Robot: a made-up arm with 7 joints.
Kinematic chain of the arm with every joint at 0, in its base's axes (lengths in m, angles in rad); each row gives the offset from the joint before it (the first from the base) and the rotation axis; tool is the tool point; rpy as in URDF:
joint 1: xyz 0 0 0.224 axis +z
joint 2: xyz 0 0 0 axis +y
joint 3: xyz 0 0 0.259 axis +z
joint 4: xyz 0.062 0 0 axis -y
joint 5: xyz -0.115 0 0.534 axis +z
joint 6: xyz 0 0 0 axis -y
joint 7: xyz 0.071 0 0 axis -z
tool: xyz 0 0 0 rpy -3.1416 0 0
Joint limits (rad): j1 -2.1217..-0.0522 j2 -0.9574..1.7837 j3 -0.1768..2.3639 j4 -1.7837..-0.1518 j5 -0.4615..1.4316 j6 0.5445..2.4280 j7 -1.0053..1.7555
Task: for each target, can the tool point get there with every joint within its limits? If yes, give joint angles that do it. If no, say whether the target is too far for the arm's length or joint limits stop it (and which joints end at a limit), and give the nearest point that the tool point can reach.
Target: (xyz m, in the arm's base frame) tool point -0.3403 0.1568 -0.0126
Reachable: no: joint limits stop it (at a limit: joint 1, joint 2, joint 3, joint 4, joint 6) | nearest point -0.4299 0.4366 -0.0507 | short by 0.296 m
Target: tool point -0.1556 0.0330 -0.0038
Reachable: no: joint limits stop it (at a limit: joint 1, joint 3, joint 4, joint 6) | nearest point -0.1917 -0.0558 -0.4076 | short by 0.415 m
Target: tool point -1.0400 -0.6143 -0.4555
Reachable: no: too far | nearest point -0.4750 -0.5431 -0.2287 | short by 0.613 m
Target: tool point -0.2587 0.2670 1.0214
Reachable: yes | joints -0.4197 -0.4169 1.6305 -0.3563 0.5300 2.0215 0.8798
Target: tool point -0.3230 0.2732 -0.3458
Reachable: no: joint limits stop it (at a limit: joint 1, joint 2, joint 3, joint 4, joint 5, joint 6) | nearest point -0.1503 0.0189 -0.4219 | short by 0.317 m
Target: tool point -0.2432 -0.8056 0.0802
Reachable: yes | joints -1.9173 1.3164 0.0769 -0.6376 0.4131 0.8985 -0.4024
